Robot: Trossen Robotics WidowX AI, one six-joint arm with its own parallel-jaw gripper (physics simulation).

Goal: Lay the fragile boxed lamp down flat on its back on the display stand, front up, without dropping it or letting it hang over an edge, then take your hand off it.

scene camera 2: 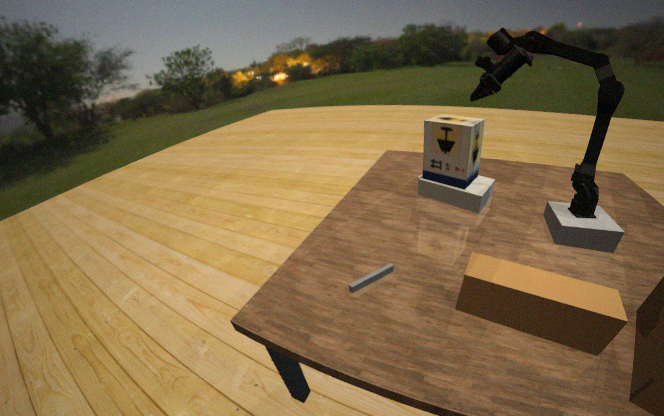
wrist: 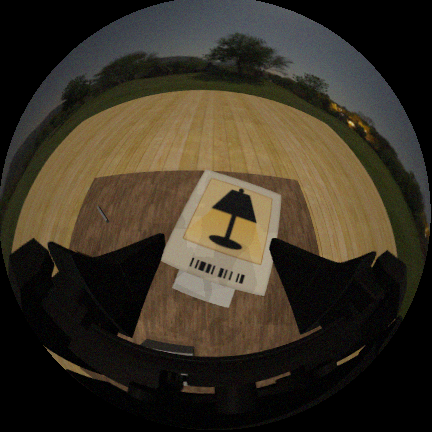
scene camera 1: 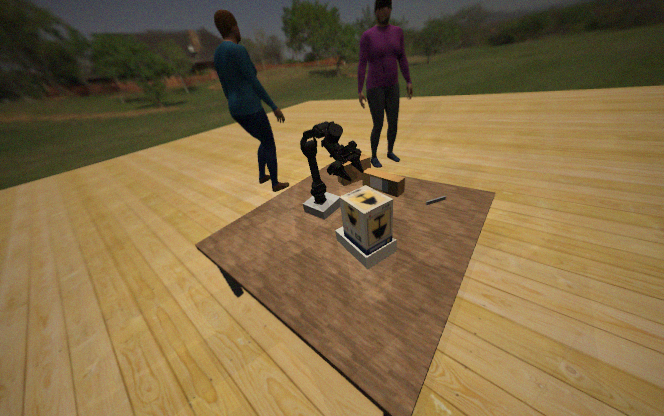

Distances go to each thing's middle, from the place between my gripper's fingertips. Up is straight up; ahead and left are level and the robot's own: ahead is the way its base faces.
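For the white display stand [scene camera 2: 476,195], my hand is 20 mm to the left of it and 20 mm short of it, and it's 340 mm above it.
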